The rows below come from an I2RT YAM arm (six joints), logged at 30 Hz.
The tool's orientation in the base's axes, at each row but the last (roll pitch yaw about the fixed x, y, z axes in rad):
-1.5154 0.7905 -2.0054
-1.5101 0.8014 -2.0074
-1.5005 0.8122 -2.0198
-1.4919 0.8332 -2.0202
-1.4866 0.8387 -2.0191
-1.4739 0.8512 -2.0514
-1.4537 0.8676 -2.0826
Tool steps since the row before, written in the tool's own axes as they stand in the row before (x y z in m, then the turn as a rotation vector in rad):
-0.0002 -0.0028 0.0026 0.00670 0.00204 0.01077
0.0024 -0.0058 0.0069 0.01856 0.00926 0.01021
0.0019 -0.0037 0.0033 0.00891 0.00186 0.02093
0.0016 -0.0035 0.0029 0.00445 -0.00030 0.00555
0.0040 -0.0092 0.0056 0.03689 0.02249 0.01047
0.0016 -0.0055 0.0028 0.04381 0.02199 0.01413
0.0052 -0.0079 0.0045 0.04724 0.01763 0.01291
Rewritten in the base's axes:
0.0014 -0.0028 0.0022 0.00830 -0.00792 -0.00578
0.0033 -0.0083 0.0026 0.00690 -0.01063 -0.01933
0.0009 -0.0051 0.0013 0.01639 -0.01439 -0.00673
0.0007 -0.0046 0.0013 0.00343 -0.00558 -0.00280
0.0001 -0.0110 0.0035 0.00736 -0.01313 -0.04183
-0.0005 -0.0058 0.0026 0.00814 -0.01940 -0.04647
-0.0017 -0.0102 0.0014 0.00399 -0.02328 -0.04638

